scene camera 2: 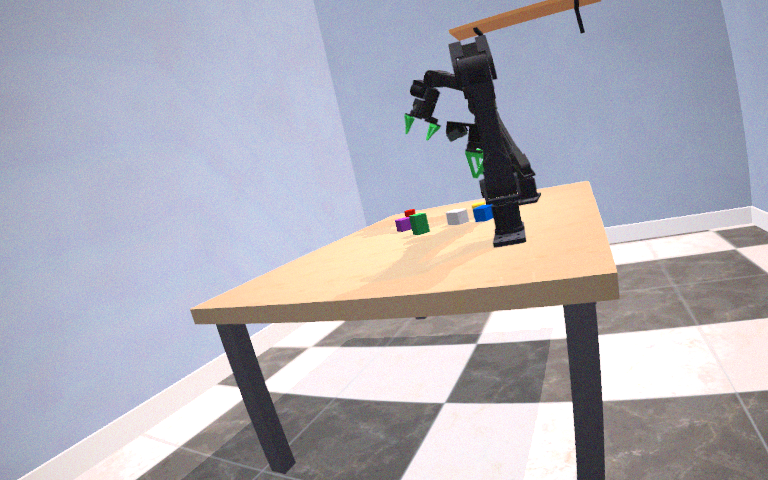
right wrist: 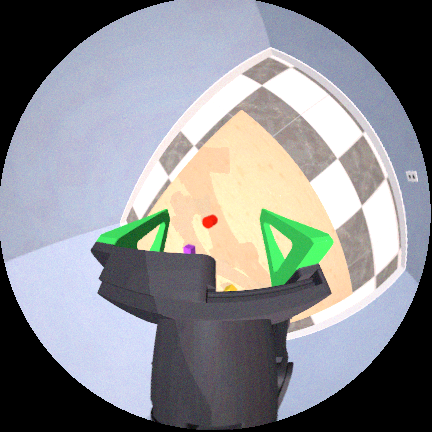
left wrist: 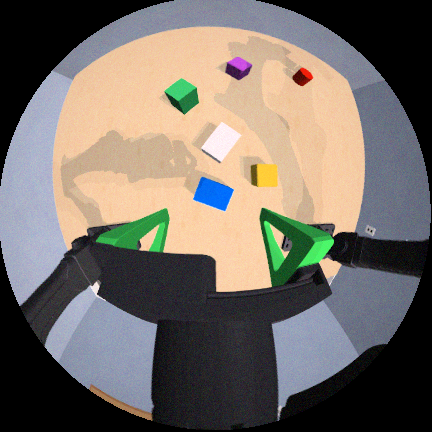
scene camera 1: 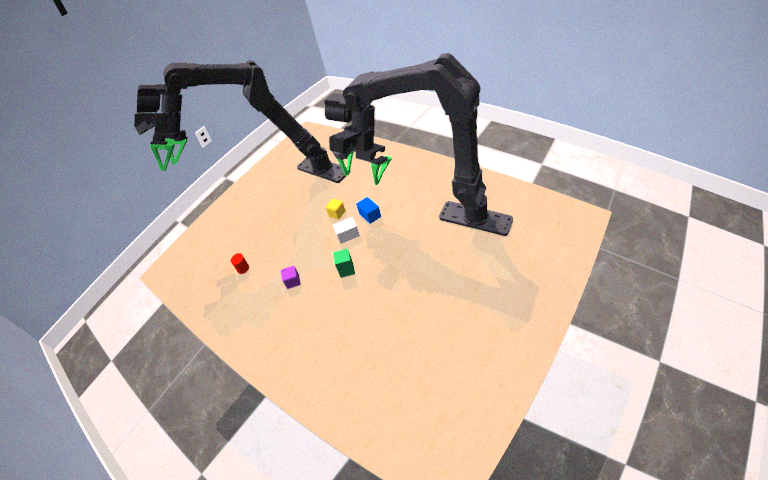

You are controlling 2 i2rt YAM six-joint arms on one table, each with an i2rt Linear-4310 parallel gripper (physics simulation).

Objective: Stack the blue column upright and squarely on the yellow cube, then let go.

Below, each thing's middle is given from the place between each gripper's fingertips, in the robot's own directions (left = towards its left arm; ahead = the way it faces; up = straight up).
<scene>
My right gripper is now 40 cm to the right of the white block (left wrist: 221, 140), 30 cm above it and 21 cm past it. The rest, counted from my right hand: green cube (left wrist: 182, 95) 47 cm to the left, 29 cm below, 11 cm behind; blue column (left wrist: 210, 192) 41 cm to the left, 30 cm below, 30 cm behind.
The blue column is 110 mm below my left hand. From my left hand the other things lie so: green cube: 190 mm ahead, 60 mm to the left, 100 mm below; white block: 90 mm ahead, 10 mm to the right, 110 mm below.
</scene>
